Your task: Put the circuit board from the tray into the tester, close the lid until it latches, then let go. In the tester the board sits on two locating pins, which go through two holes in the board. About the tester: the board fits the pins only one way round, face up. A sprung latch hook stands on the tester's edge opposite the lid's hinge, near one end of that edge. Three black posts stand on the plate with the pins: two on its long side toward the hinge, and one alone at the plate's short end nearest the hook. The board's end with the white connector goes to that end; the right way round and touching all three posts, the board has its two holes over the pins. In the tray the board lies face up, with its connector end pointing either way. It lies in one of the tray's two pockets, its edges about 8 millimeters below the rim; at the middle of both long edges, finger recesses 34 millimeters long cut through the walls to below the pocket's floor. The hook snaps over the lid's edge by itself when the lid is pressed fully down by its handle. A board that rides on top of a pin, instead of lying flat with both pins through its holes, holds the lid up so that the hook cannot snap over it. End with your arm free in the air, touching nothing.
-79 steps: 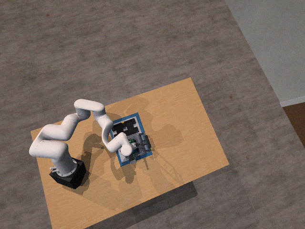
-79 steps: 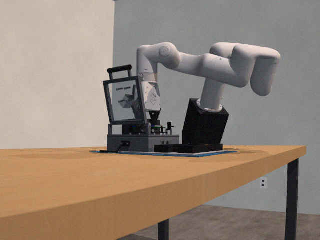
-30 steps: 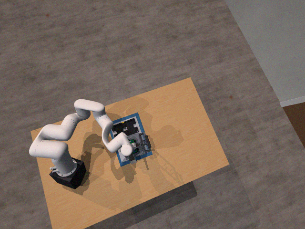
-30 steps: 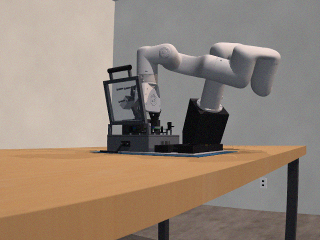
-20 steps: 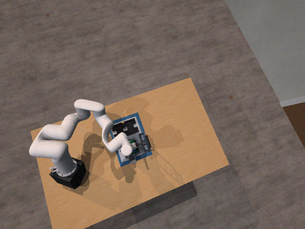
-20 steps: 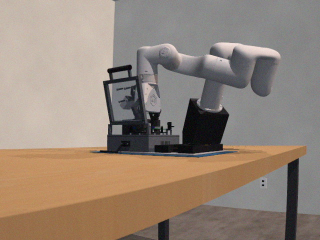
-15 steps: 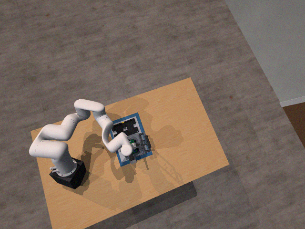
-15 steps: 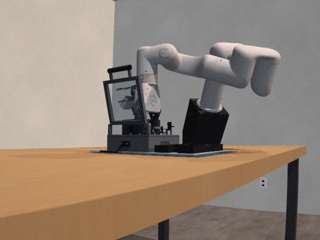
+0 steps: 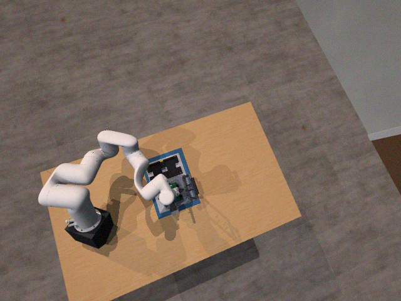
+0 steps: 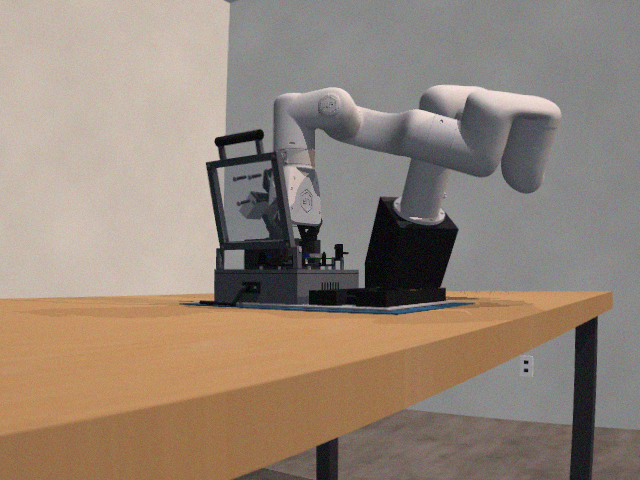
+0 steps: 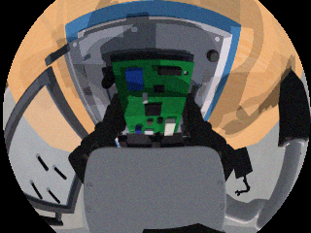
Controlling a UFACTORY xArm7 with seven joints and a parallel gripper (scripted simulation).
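My hand is right at the green circuit board. The rest, counted from my hand: tester plate (10 mm ahead, 10 mm to the left, 10 mm below); then latch hook (70 mm behind, 50 mm to the left); then tester (30 mm ahead, 40 mm to the left, 30 mm above).
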